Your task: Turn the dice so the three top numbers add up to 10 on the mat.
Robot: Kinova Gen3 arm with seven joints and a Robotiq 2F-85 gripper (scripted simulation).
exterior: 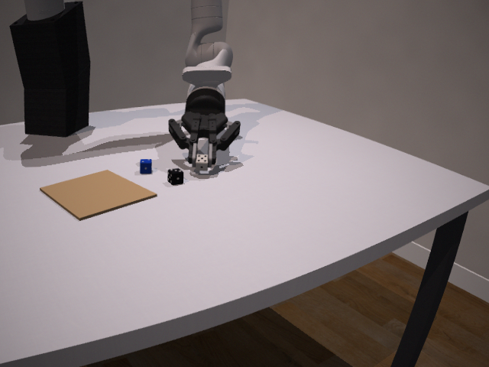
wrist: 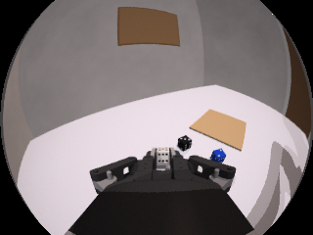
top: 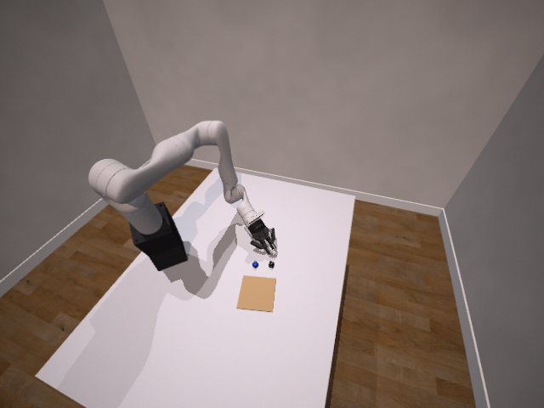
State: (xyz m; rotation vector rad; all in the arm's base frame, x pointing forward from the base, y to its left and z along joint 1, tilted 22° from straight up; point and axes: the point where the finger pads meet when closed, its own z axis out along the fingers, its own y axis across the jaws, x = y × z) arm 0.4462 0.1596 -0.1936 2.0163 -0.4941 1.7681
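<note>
My hand is 1 cm short of the white die, 1 cm to the left of it and 1 cm above it. From my hand the other things lie so: blue die (5 cm behind, 8 cm to the right, 2 cm below); then tan mat (1 cm ahead, 20 cm to the right, 3 cm below); then black die (2 cm ahead, 6 cm to the right, 2 cm below).
</note>
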